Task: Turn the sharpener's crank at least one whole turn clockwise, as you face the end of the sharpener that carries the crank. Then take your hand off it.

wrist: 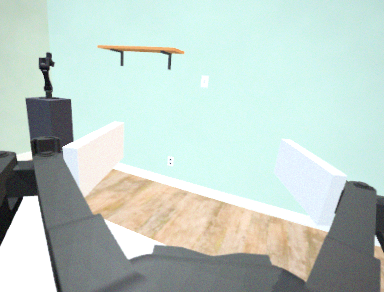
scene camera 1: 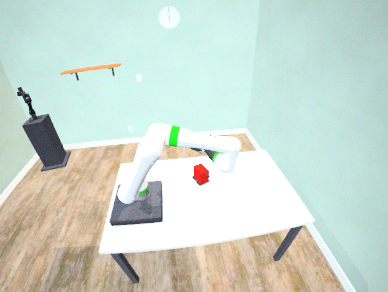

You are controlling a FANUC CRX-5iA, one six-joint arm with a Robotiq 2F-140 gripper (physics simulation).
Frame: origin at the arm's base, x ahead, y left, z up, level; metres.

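Seen in the pictures: gripper, fingertip midpoint: [wrist: 200, 148]; arm's base at its link origin: [scene camera 1: 141, 193].
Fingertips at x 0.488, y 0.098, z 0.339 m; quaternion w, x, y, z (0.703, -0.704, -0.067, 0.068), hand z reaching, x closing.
Offsets run from my fingertips to a thing's middle. "pt": to the spot under its first point. Level surfaces: height alone.
The red sharpener @(pt 0.010 m back, 0.094 m right, 0.273 m down) [scene camera 1: 200, 173] stands upright on the white table @(0.394 m down) [scene camera 1: 235, 200], right of the robot's base. Its small dark crank @(0.034 m ahead, 0.143 m right, 0.265 m down) [scene camera 1: 207, 175] is at its right side; the crank's exact angle is too small to tell. The sharpener does not show in the wrist view. My gripper [scene camera 1: 198, 149] [wrist: 200, 148] is open, with a wide gap between its two pale finger pads. It is beyond the sharpener, near the table's far edge, apart from the sharpener and the crank. It points toward the back wall, and the forearm partly hides it in the scene view.
The arm's forearm [scene camera 1: 197, 138] reaches across above the table's far side, and the wrist bends down at the right. The dark base plate [scene camera 1: 137, 215] is at the table's left. A dark pedestal [scene camera 1: 46, 140] [wrist: 50, 120] and an orange wall shelf [scene camera 1: 91, 69] [wrist: 141, 49] are farther back.
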